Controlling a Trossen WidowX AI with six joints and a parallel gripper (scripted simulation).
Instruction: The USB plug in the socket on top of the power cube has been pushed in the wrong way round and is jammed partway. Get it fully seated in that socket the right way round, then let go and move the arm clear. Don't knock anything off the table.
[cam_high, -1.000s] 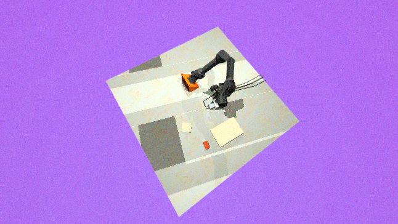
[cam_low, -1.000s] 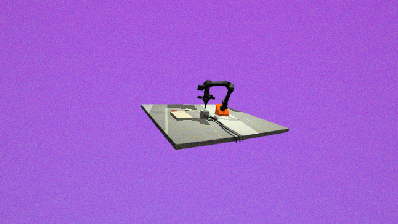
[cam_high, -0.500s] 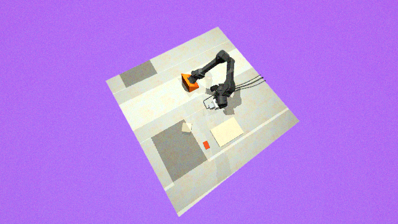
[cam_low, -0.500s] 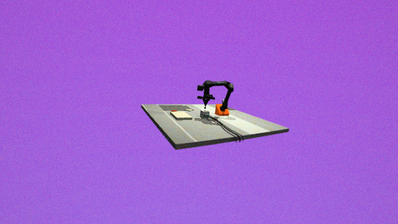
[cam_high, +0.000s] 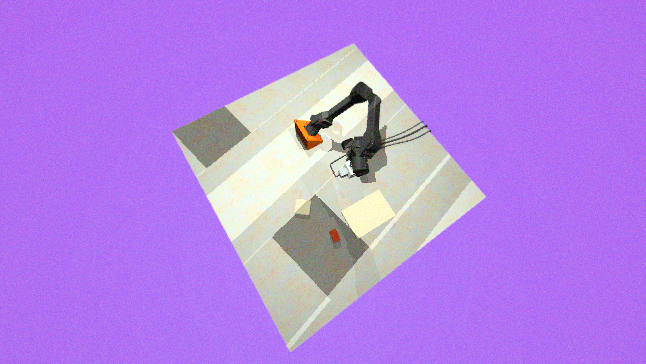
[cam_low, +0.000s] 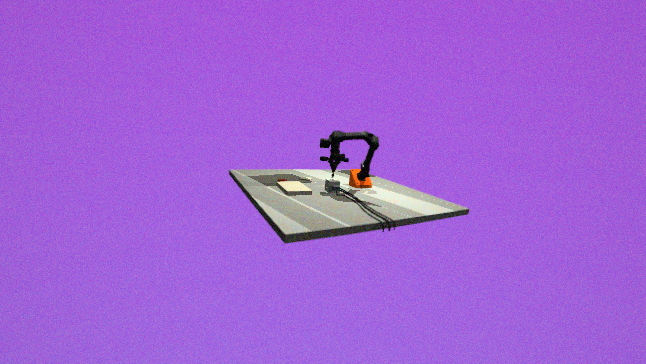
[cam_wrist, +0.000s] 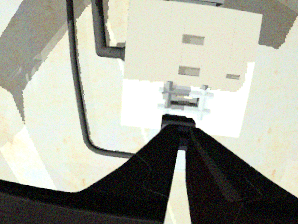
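My gripper tip is 10 mm short of the grey socket and 60 mm above it. The rest, counted from my gripper tip: black USB plug (20 mm below); then small cream tile (70 mm ahead, 320 mm to the right, 120 mm below); then flat tan board (260 mm ahead, 30 mm to the right, 110 mm below).
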